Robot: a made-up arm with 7 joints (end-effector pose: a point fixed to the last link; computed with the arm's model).
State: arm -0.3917 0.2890 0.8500 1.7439 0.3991 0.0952 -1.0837
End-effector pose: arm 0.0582 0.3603 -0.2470 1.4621 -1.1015 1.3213
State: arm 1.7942 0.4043 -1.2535 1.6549 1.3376 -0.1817 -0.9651
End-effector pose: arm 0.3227 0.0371 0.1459 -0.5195 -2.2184 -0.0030
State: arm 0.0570 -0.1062 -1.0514 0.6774 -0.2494 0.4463 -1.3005
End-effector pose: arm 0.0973 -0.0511 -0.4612 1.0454 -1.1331 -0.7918
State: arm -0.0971 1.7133 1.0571 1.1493 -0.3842 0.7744 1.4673
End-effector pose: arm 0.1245 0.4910 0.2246 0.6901 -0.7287 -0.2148
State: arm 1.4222 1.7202 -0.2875 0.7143 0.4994 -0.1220 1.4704
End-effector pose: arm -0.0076 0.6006 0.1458 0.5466 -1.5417 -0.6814
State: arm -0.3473 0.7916 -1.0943 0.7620 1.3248 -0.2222 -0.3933
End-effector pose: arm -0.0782 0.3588 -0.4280 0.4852 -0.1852 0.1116
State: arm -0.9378 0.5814 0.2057 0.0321 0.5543 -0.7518 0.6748
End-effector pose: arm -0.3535 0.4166 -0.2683 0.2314 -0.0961 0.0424
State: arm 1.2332 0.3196 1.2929 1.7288 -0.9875 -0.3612 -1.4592
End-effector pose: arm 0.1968 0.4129 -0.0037 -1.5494 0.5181 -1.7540
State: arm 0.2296 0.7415 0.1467 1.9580 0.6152 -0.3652 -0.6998
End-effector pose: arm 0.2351 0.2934 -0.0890 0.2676 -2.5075 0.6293
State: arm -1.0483 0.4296 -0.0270 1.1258 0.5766 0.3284 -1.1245
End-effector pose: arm -0.2164 0.2857 -0.3618 1.2326 0.3053 0.0650
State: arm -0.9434 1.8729 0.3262 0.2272 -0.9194 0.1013 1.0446
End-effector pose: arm 0.1680 0.6207 0.0618 0.8579 1.4508 -0.6327
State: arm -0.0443 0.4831 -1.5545 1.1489 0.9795 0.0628 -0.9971
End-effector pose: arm -0.0165 0.1239 -0.4483 0.3344 -0.3592 -0.4372
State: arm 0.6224 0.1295 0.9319 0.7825 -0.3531 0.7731 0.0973
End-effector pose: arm 0.3374 0.3112 -0.3060 0.0390 -0.5665 0.7407
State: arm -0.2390 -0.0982 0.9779 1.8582 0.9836 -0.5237 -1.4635
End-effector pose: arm 0.0579 0.2800 -0.2779 0.8633 -0.8245 2.8165
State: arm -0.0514 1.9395 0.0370 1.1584 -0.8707 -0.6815 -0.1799
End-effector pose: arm 0.2160 0.4894 0.1389 1.4711 -0.4132 -2.3276
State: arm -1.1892 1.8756 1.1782 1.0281 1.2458 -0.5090 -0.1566
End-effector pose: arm 0.3049 0.4716 0.0419 0.6327 -2.0387 -0.1356
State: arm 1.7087 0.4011 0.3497 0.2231 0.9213 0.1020 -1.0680
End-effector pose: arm 0.4669 0.3446 0.1126 -0.2662 -0.9500 1.8025
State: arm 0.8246 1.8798 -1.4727 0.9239 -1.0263 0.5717 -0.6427
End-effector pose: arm 0.0400 0.5989 -0.0128 2.2203 0.6116 -1.9274
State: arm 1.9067 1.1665 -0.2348 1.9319 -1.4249 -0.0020 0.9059
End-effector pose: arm 0.0578 0.3095 0.2397 2.6488 -0.7077 -0.1412
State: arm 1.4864 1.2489 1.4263 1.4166 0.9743 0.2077 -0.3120
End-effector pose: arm -0.1009 0.5155 0.0411 0.0920 1.8944 -1.1616
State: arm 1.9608 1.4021 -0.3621 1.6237 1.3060 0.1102 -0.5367
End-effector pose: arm 0.0380 0.3978 0.2456 0.1971 -3.0322 0.6673
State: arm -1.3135 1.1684 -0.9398 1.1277 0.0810 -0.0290 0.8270
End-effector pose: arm -0.2692 0.4280 -0.1964 -1.0746 1.1832 -0.8913
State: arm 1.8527 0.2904 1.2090 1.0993 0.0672 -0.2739 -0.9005
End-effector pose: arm 0.3031 0.4218 0.1626 0.2933 1.3942 -2.5692
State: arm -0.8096 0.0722 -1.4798 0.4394 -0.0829 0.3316 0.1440
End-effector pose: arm -0.3676 0.0638 -0.3624 -0.7357 0.6907 -1.4261
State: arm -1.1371 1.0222 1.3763 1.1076 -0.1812 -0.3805 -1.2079
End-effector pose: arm -0.0208 0.5740 -0.0530 2.5389 -1.3355 -0.0934
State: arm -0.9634 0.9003 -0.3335 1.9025 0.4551 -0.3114 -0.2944
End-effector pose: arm -0.0466 0.2597 -0.2803 -0.1535 -0.9897 -0.3188
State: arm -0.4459 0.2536 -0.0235 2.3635 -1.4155 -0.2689 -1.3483
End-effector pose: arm 0.0845 0.1552 -0.1939 -1.5859 2.5169 0.0330
